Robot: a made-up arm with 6 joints.
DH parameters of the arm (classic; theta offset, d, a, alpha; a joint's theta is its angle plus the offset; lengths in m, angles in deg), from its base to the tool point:
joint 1: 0 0.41 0.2 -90
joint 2: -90 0 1.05 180
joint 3: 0 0 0.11 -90
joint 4: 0 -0.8 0 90
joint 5: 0 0 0 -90
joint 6: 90 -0.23 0 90
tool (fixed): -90 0 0 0
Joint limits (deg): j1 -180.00..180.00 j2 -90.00..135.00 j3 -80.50..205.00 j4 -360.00..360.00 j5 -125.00..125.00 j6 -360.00..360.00
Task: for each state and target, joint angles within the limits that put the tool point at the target. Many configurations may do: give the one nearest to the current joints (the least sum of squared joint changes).
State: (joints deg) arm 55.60 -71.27 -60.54 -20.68 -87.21 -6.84
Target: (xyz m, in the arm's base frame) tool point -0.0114 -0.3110 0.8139
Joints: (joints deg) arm 88.60 -90.00 -46.42 -1.16 -124.79 -6.84
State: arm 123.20 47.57 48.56 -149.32 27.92 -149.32
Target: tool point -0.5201 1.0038 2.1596
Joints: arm 120.36 13.34 59.21 -148.61 29.28 -149.32
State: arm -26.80 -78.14 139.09 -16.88 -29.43 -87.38
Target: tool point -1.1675 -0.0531 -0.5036
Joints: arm 3.85 -87.69 163.01 -14.91 -25.41 -87.38
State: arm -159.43 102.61 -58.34 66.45 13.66 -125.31
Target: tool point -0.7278 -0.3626 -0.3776
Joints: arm -157.81 81.88 -40.41 65.62 16.89 -125.31
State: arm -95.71 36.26 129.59 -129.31 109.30 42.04
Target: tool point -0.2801 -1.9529 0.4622
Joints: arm -93.64 93.49 106.02 -134.44 108.57 42.04
